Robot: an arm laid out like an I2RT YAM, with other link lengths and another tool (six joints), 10 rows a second.
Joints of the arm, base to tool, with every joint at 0 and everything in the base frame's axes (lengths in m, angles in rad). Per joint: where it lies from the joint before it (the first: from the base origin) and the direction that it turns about. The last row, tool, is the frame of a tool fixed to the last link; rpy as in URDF.
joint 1: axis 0 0 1 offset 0 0 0.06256
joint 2: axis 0 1 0 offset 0.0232 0.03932 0.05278
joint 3: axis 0 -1 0 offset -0.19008 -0.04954 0
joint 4: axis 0 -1 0 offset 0.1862 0.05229 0.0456
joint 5: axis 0 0 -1 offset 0.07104 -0.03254 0.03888
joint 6: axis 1 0 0 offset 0.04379 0 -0.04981
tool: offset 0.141 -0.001 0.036 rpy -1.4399 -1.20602 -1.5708
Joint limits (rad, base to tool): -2.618..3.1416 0..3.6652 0..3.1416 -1.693..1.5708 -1.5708..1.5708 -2.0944..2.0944
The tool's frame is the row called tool.
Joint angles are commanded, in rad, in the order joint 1, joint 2, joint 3, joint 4, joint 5, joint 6. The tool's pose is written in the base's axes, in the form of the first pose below.
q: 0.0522 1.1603 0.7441 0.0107 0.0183 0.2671
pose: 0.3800 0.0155 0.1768 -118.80 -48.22 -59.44
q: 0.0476 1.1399 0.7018 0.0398 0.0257 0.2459
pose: 0.3763 0.0130 0.1731 -119.19 -49.54 -59.32
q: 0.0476 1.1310 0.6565 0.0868 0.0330 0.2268
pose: 0.3741 0.0122 0.1684 -119.25 -50.84 -59.24
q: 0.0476 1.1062 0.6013 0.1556 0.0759 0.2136
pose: 0.3708 0.0046 0.1706 -117.25 -53.22 -62.84
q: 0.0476 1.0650 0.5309 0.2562 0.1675 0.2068
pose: 0.3644 -0.0122 0.1802 -111.81 -56.46 -72.16
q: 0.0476 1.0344 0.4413 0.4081 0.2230 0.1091
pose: 0.3577 -0.0191 0.1908 -106.01 -63.28 -79.03
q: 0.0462 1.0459 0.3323 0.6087 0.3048 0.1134
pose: 0.3476 -0.0347 0.1913 -95.58 -63.82 -93.13
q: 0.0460 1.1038 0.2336 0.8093 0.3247 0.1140
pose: 0.3403 -0.0386 0.1819 -89.93 -63.49 -99.35
